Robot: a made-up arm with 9 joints. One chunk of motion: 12 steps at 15 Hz.
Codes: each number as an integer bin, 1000 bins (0 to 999) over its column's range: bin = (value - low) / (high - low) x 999, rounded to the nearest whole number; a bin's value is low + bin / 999 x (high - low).
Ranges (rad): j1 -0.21..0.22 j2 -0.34..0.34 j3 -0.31..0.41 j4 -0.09..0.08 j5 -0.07..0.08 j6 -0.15..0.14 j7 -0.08..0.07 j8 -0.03..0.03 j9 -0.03..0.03
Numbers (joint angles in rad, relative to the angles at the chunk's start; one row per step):
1: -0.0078 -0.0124 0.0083 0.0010 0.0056 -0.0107 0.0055 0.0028 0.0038
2: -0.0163 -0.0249 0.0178 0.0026 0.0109 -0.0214 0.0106 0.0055 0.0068
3: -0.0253 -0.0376 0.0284 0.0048 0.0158 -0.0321 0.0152 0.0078 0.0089
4: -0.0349 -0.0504 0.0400 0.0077 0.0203 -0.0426 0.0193 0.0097 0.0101
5: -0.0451 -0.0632 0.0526 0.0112 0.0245 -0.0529 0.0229 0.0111 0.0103
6: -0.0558 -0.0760 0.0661 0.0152 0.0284 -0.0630 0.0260 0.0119 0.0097
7: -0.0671 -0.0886 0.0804 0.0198 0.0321 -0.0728 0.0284 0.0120 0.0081
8: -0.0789 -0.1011 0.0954 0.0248 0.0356 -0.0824 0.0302 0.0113 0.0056
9: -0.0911 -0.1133 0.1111 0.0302 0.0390 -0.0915 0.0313 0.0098 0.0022
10: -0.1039 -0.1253 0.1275 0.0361 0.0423 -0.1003 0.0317 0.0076 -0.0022
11: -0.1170 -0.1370 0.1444 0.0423 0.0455 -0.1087 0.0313 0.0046 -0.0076
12: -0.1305 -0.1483 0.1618 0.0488 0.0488 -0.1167 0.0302 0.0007 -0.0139
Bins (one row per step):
1: 470 481 442 535 503 480 569 546 563
2: 450 463 455 544 539 443 603 591 613
3: 429 444 470 557 571 406 634 629 648
4: 407 425 486 574 601 370 661 661 668
5: 383 407 503 595 629 334 685 684 671
6: 358 388 522 618 655 300 706 698 661
7: 332 369 542 645 680 266 722 699 634
8: 305 351 562 675 703 233 734 688 593
9: 276 333 584 706 726 202 741 663 536
10: 246 315 607 741 748 171 744 626 463
11: 216 298 630 777 769 142 741 576 373
12: 185 282 655 816 791 115 734 511 268

